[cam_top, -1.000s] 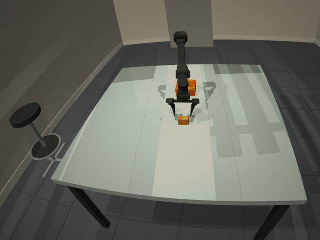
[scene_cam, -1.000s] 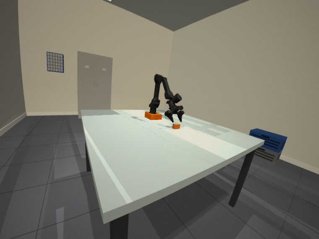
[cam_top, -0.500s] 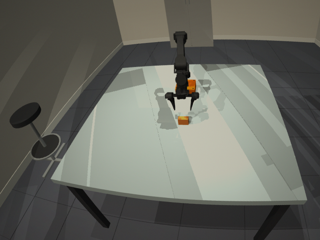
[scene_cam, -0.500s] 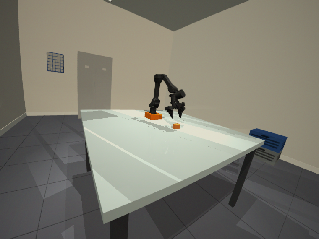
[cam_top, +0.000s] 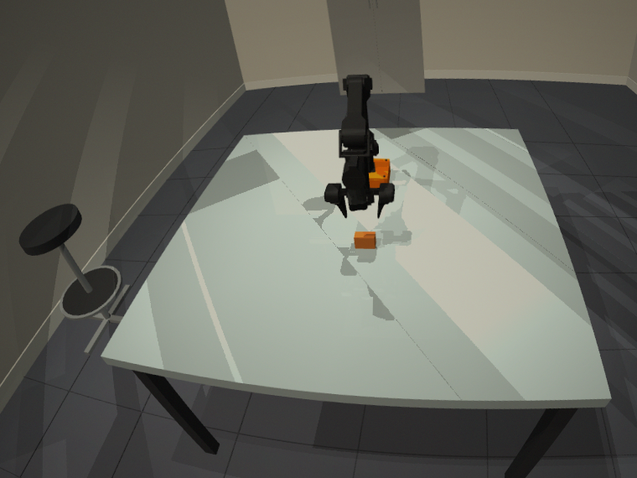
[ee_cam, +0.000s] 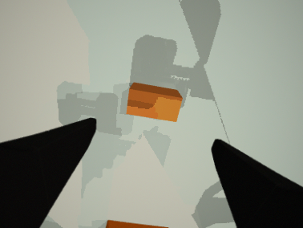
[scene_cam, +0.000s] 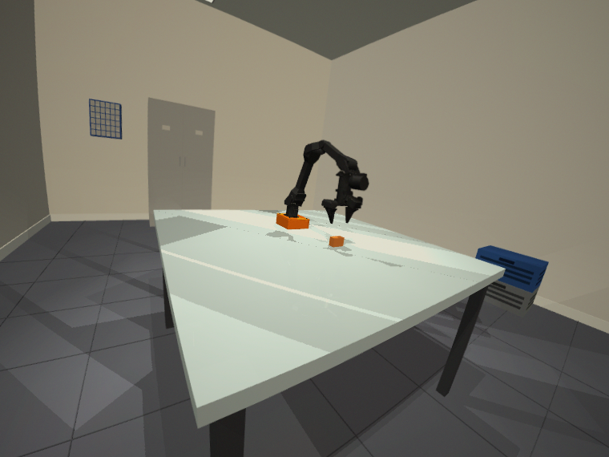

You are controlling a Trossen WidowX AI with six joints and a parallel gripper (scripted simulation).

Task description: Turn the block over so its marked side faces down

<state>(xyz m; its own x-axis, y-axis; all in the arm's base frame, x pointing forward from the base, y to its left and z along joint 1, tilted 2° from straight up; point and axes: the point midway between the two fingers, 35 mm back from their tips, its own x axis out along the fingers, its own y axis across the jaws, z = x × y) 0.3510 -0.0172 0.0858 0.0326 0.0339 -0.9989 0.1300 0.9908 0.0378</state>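
The orange block lies 10 mm behind my gripper tip and 80 mm below it.
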